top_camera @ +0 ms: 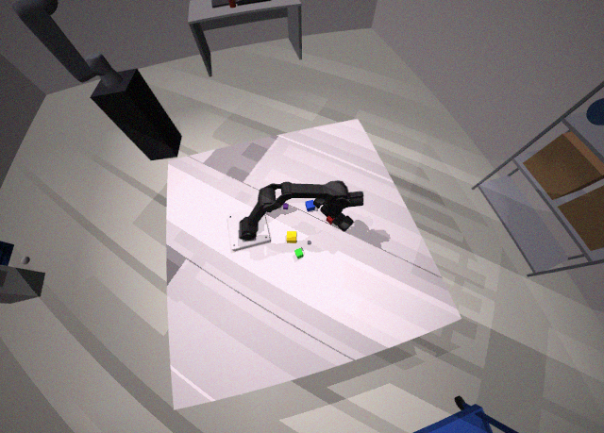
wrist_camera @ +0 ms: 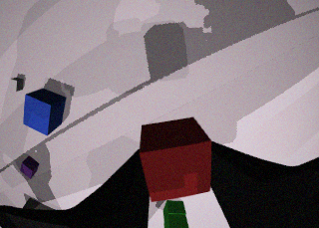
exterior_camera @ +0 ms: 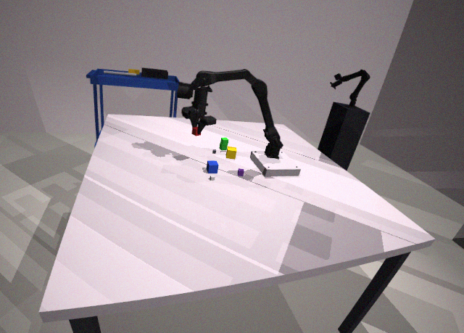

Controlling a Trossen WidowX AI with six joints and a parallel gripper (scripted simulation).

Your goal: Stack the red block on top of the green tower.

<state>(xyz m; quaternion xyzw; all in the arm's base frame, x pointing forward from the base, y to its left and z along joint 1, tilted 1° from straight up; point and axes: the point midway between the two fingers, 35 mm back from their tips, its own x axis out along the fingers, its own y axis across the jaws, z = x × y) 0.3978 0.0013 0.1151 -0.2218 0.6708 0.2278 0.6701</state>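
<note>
Right now my gripper tip is 190 mm past the yellow block, 30 mm to the left of it and 100 mm above it. The rest, counted from my gripper tip: red block 10 mm above; small purple block 210 mm behind, 150 mm to the left, 110 mm below; blue block 80 mm behind, 130 mm to the left, 100 mm below.
</note>
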